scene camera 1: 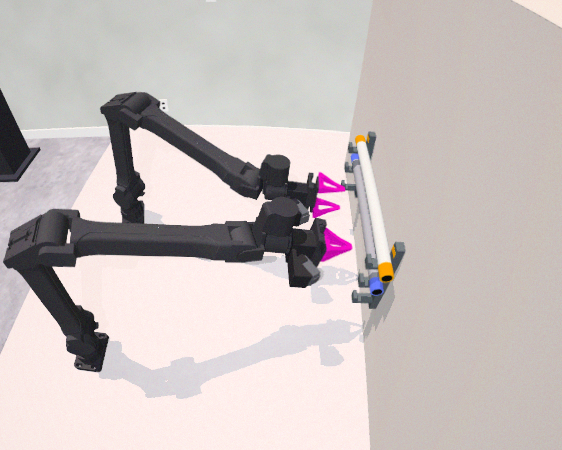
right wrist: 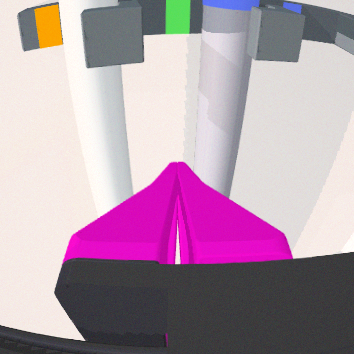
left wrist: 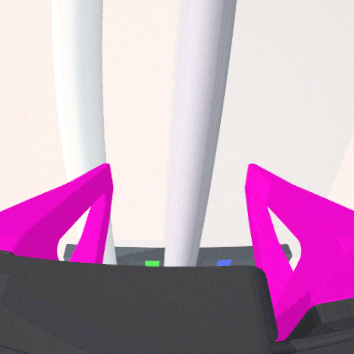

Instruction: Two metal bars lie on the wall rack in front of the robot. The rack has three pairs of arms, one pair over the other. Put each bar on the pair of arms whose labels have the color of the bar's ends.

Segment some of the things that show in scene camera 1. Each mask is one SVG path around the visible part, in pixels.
The left gripper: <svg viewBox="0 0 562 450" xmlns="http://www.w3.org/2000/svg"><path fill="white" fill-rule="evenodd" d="M287 181L286 187L288 187L288 182L308 184L305 208L308 210L310 207L312 218L340 210L340 205L317 198L318 193L345 192L345 187L334 182L322 172L319 172L315 183L312 182L314 178L314 173L312 172L308 173L307 183Z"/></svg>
The right gripper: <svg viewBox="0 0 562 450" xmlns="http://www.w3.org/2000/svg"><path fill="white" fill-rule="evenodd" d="M321 218L314 219L310 230L292 228L289 237L292 237L292 231L315 234L317 247L310 260L316 268L320 261L325 262L352 250L352 244L326 228L327 222Z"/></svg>
